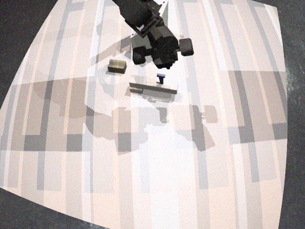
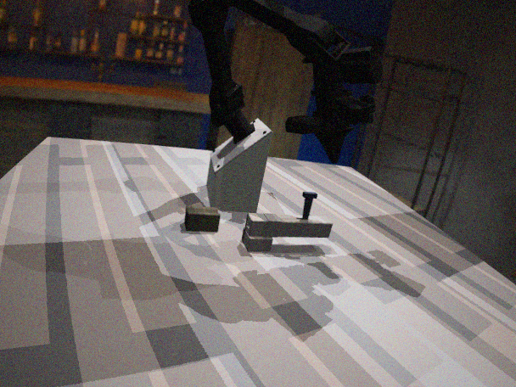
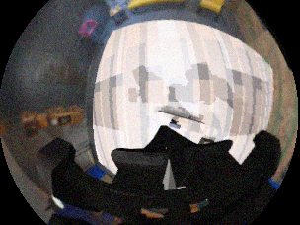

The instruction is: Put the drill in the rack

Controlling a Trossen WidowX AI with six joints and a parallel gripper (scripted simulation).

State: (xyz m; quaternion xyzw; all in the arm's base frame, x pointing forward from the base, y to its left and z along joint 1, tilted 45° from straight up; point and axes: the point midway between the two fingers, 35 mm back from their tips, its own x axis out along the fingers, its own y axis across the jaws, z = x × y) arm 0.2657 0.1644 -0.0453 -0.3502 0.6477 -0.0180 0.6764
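Now: gripper tip 1 cm past the key, 3 cm to the left of it and 11 cm above it. Also, from my gripper tip: block 6 cm to the right, 16 cm below; drill 8 cm to the right, 15 cm below; slotted rack 5 cm behind, 24 cm to the right, 18 cm below.
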